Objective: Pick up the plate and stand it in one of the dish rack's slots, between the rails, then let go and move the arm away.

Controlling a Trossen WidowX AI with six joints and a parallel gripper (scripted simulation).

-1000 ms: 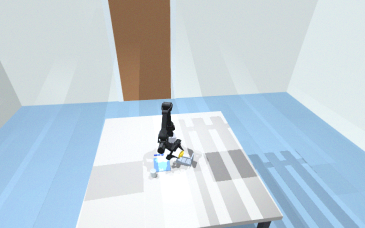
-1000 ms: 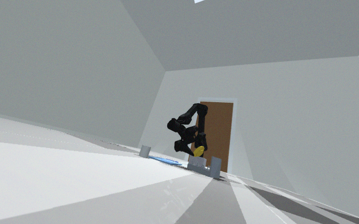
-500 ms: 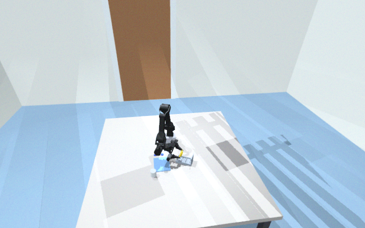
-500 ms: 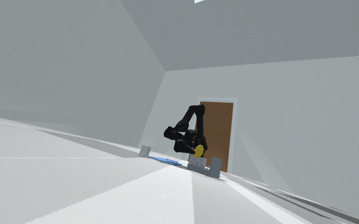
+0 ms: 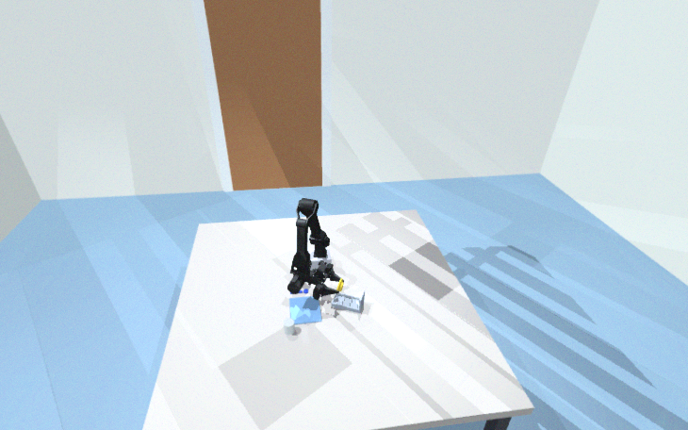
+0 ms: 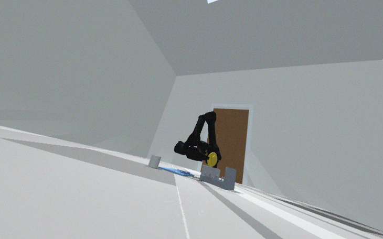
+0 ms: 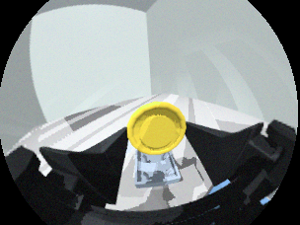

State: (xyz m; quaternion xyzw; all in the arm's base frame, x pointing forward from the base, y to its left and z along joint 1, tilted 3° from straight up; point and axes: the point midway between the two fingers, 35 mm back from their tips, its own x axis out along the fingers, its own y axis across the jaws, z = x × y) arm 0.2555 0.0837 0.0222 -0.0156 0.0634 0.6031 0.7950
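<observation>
My gripper tip is now 80 mm above the grey dish rack, 30 mm to the right of it and 10 mm short of it. Round my gripper tip: light blue mat: 160 mm to the right, 100 mm below, 50 mm ahead; yellow plate: 10 mm to the right; blue spoon: 190 mm to the right, 100 mm below, 60 mm behind.
</observation>
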